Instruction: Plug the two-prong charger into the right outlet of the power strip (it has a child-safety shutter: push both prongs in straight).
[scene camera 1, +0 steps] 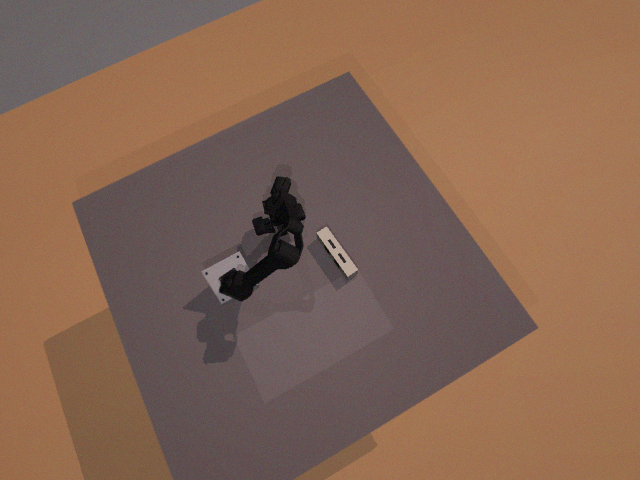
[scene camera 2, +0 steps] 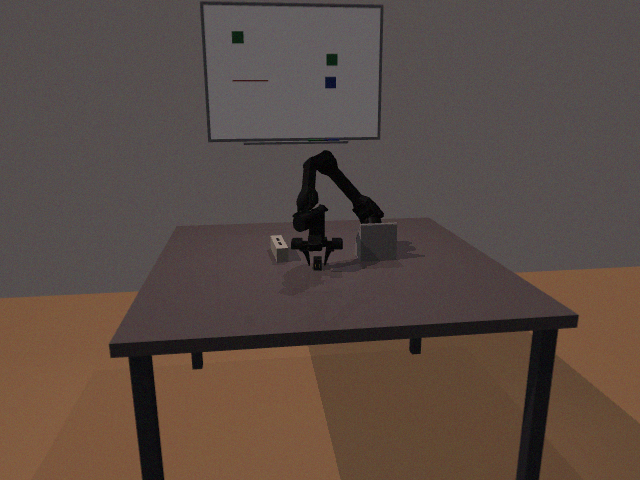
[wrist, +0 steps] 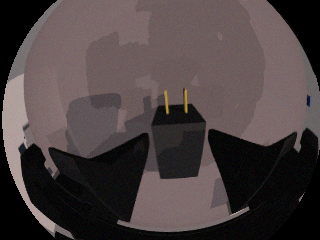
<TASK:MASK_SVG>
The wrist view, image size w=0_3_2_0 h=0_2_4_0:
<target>my gripper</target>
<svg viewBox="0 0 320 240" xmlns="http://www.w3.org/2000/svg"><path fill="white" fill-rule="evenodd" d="M55 232L56 240L75 240L71 239L71 237L61 235L60 232ZM319 139L305 127L301 149L296 152L293 147L297 132L263 147L209 129L209 148L223 177L231 213L247 207L249 211L195 231L141 231L117 224L119 220L131 221L148 160L148 133L91 159L48 148L60 172L55 180L44 167L43 151L31 144L20 155L21 175L31 203L53 223L84 240L268 240L292 215L307 191L319 157Z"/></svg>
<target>two-prong charger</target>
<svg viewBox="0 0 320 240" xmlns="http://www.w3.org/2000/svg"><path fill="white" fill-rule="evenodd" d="M165 88L165 104L167 105L159 105L152 121L153 144L155 144L160 179L183 179L183 177L199 176L201 153L203 153L205 140L205 124L207 124L207 121L203 119L203 116L196 111L192 104L188 104L187 89L184 88L184 104L168 105L168 89Z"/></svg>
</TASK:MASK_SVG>
